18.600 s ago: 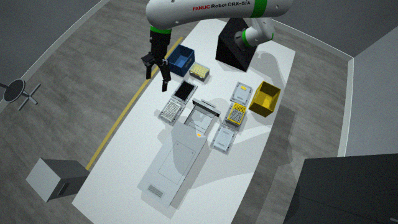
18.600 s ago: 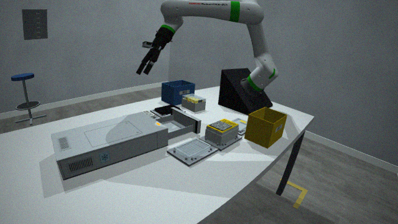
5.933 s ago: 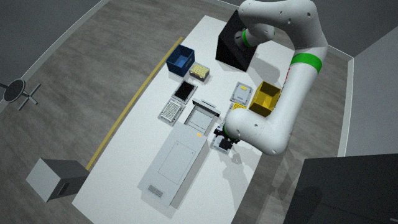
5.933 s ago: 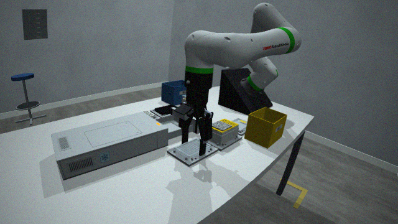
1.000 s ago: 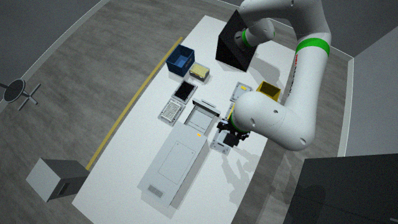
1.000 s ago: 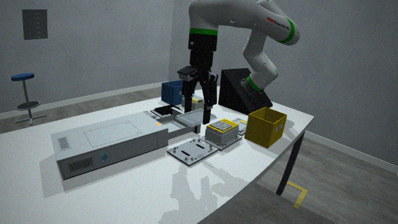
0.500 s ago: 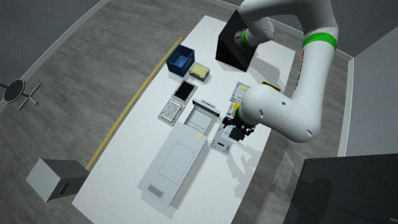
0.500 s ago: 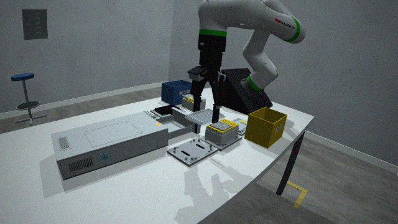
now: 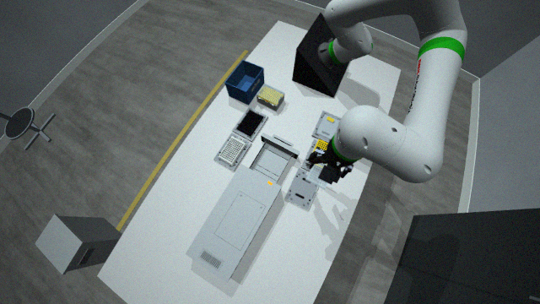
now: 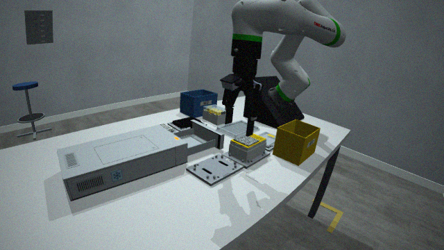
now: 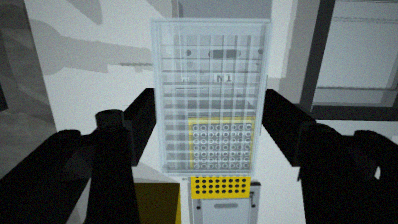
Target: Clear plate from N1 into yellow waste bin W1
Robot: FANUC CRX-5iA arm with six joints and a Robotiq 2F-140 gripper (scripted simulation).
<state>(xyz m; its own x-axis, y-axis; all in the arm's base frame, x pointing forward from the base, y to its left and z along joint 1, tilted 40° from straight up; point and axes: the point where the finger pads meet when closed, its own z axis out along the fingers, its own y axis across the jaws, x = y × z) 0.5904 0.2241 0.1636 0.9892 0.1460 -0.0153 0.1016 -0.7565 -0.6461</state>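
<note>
Now: the yellow waste bin 290 mm behind my hand, 130 mm below it and 70 mm to the left of it. Round my hand: grey fixture plate (160 mm below, 70 mm ahead, 20 mm to the right); yellow-topped tip box (110 mm below, 100 mm behind, 40 mm to the right); clear plate (20 mm below).
</note>
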